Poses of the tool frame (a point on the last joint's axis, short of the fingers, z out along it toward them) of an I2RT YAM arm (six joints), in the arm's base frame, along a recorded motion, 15 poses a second.
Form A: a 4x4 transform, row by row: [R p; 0 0 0 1], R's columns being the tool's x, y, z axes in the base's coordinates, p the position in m. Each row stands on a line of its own.
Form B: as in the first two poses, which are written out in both.
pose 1, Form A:
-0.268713 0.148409 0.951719 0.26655
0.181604 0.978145 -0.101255 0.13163
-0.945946 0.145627 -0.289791 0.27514
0 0 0 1
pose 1, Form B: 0.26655 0.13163 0.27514 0.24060 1.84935 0.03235
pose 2, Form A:
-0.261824 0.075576 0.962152 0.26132
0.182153 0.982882 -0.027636 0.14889
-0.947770 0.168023 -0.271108 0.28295
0 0 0 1
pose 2, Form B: 0.26132 0.14889 0.28295 0.18818 1.83696 0.10251
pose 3, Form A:
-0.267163 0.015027 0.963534 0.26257
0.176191 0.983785 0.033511 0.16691
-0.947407 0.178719 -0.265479 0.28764
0 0 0 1
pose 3, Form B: 0.26257 0.16691 0.28764 0.13959 1.83699 0.15493
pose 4, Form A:
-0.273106 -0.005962 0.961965 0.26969
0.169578 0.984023 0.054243 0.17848
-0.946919 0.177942 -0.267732 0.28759
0 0 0 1
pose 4, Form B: 0.26969 0.17848 0.28759 0.11932 1.84132 0.16933
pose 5, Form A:
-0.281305 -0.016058 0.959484 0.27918
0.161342 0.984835 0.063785 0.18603
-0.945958 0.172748 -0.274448 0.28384
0 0 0 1
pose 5, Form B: 0.27918 0.18603 0.28384 0.10575 1.84928 0.17217
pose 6, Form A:
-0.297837 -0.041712 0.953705 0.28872
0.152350 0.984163 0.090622 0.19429
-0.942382 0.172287 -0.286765 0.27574
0 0 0 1
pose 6, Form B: 0.28872 0.19429 0.27574 0.08029 1.86426 0.19080
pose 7, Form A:
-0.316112 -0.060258 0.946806 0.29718
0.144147 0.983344 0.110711 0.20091
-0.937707 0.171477 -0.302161 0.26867
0 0 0 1
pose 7, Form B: 0.29718 0.20091 0.26867 0.06068 1.88184 0.20412
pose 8, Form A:
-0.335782 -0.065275 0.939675 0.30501
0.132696 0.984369 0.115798 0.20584
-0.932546 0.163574 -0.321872 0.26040
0 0 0 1
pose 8, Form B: 0.30501 0.20584 0.26040 0.04856 1.90292 0.20122
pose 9, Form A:
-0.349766 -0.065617 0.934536 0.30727
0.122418 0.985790 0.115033 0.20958
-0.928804 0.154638 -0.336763 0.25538
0 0 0 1
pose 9, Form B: 0.30727 0.20958 0.25538 0.04078 1.91859 0.19361
